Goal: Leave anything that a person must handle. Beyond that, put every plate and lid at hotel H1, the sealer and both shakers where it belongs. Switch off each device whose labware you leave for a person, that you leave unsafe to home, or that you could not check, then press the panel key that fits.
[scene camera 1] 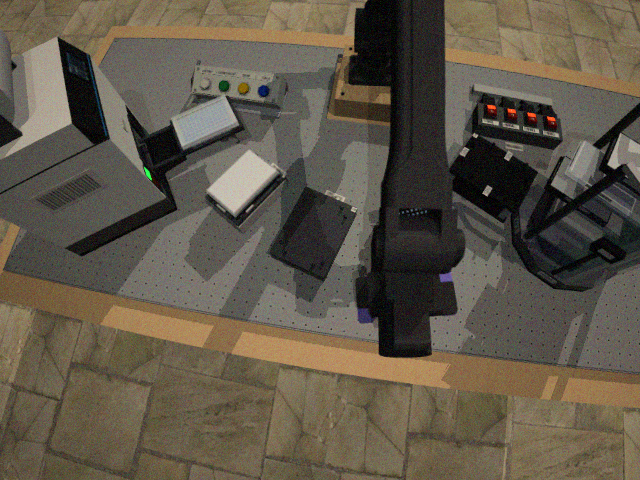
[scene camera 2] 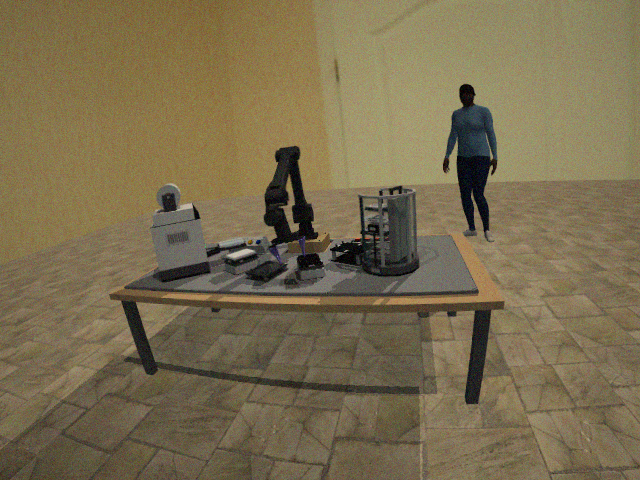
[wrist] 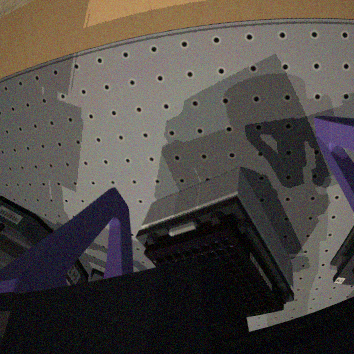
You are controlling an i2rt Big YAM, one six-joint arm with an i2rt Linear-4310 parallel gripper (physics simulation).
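Seen in the pictures: gripper, fingertip midpoint: [scene camera 2: 293,260] [wrist: 216,163]; arm's base, origin of the base link: [scene camera 1: 373,72] [scene camera 2: 306,237].
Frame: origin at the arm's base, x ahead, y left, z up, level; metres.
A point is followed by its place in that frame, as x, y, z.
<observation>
My gripper [scene camera 1: 404,296] {0.571, 0.054, 0.065} [scene camera 2: 291,257] {0.571, 0.054, 0.065} [wrist: 216,163] {0.571, 0.054, 0.065} is open and empty, its purple fingers above and to either side of a black plate [scene camera 2: 310,259] {0.428, 0.094, 0.017} [wrist: 200,250] {0.468, 0.093, 0.019} on a grey-sided device. The arm hides that plate in scene camera 1. A white-topped plate [scene camera 1: 242,181] {0.335, -0.261, 0.033} [scene camera 2: 241,253] {0.340, -0.255, 0.032} sits on a small device left of the flat dark unit [scene camera 1: 315,232] {0.416, -0.111, -0.019} [scene camera 2: 266,269] {0.432, -0.108, -0.019}. A pale blue-white plate [scene camera 1: 206,122] {0.211, -0.353, 0.059} lies by the black tray of the sealer [scene camera 1: 72,191] {0.428, -0.528, 0.153} [scene camera 2: 180,242] {0.427, -0.526, 0.129}; a green light shows on the sealer. The hotel [scene camera 1: 523,253] {0.431, 0.324, -0.032} [scene camera 2: 391,268] {0.501, 0.432, -0.015} at right holds pale labware.
The key panel [scene camera 1: 235,85] {0.067, -0.327, 0.015} has white, green, yellow and blue keys. The switch box [scene camera 1: 516,126] {0.125, 0.341, -0.009} shows several lit red switches. A black unit [scene camera 1: 493,175] {0.276, 0.256, 0.010} with small white labels lies between it and the hotel. A person [scene camera 2: 473,134] stands behind the table [scene camera 2: 310,301] {0.675, 0.126, -0.063}.
</observation>
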